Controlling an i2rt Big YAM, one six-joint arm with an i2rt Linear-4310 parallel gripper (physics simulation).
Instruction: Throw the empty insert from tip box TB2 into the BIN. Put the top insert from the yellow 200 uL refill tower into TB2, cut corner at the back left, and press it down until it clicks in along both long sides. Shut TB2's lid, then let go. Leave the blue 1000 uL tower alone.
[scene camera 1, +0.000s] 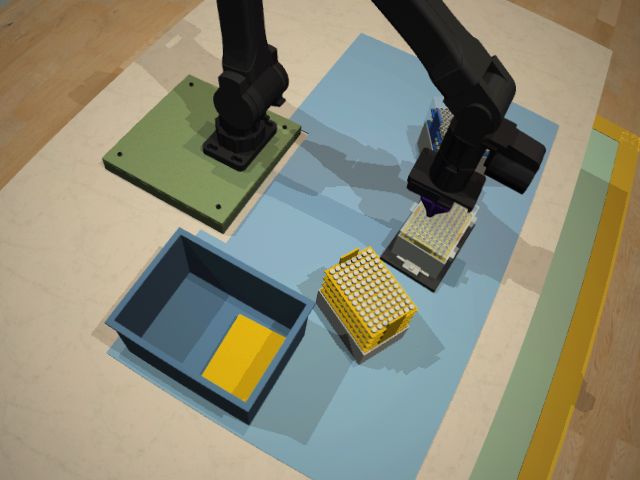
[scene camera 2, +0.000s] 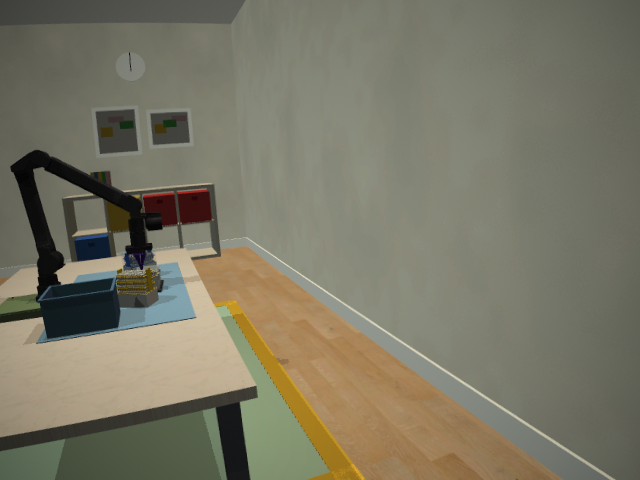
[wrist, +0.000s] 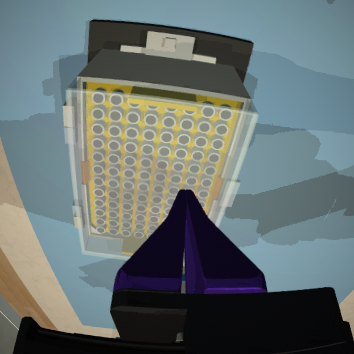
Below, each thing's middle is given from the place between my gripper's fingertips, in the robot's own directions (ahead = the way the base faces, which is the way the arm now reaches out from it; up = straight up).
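My hand is 2 cm short of the clear lid (scene camera 1: 437, 236) and 1 cm above it. Counted from my hand, the empty yellow insert (scene camera 1: 247, 350) is 13 cm behind, 33 cm to the right and 6 cm below. The blue bin (scene camera 1: 176, 315) is 33 cm to the right of my hand as well, 18 cm behind it and 2 cm below it.
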